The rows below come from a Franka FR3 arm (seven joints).
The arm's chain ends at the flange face. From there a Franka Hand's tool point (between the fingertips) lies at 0.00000 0.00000 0.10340 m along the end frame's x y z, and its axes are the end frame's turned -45 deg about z.
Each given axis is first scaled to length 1.
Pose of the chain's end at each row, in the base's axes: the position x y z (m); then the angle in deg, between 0 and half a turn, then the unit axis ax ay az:
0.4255, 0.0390, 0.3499, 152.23, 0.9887, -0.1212, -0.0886
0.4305, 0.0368, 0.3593, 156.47, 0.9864, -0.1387, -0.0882
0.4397, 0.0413, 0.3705, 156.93, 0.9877, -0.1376, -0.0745
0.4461, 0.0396, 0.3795, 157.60, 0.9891, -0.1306, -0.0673
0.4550, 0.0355, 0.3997, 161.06, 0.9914, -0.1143, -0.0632
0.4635, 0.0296, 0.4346, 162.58, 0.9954, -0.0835, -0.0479
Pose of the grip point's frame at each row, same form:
0.4026, -0.0065, 0.2599, 158.24, 0.9488, 0.2633, -0.1744
0.4075, -0.0015, 0.2660, 162.13, 0.9557, 0.2471, -0.1597
0.4195, 0.0033, 0.2765, 161.96, 0.9575, 0.2489, -0.1458
0.4277, 0.0024, 0.2848, 162.26, 0.9569, 0.2560, -0.1370
0.4386, 0.0037, 0.3027, 165.27, 0.9545, 0.2723, -0.1216
0.4513, -0.0004, 0.3364, 166.01, 0.9476, 0.3025, -0.1025

